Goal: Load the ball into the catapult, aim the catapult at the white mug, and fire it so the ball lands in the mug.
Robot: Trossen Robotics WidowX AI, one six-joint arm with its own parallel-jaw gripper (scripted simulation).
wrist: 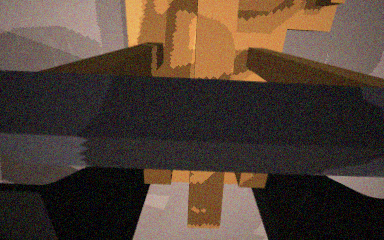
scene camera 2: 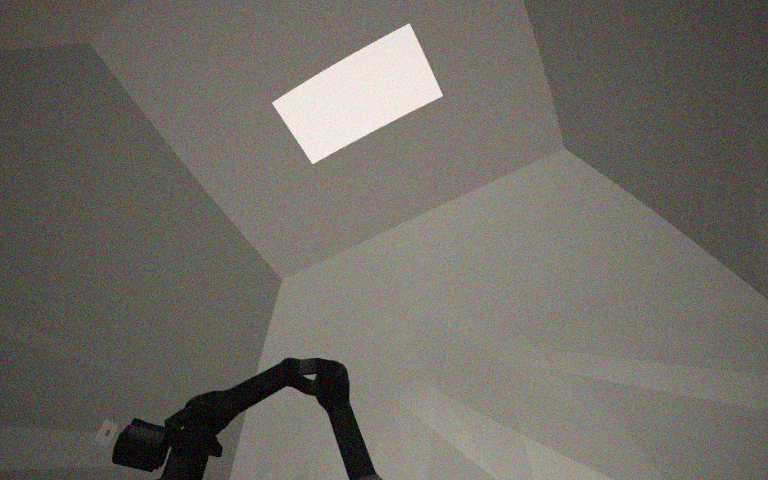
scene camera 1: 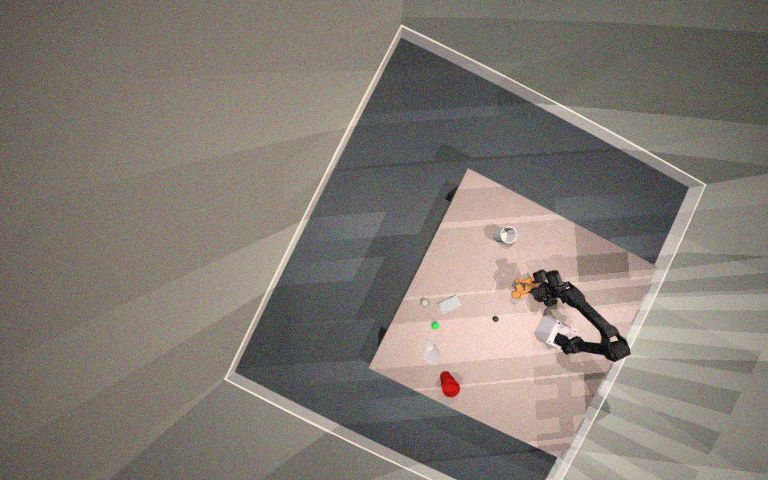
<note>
I see a catapult frame [wrist: 310,118].
</note>
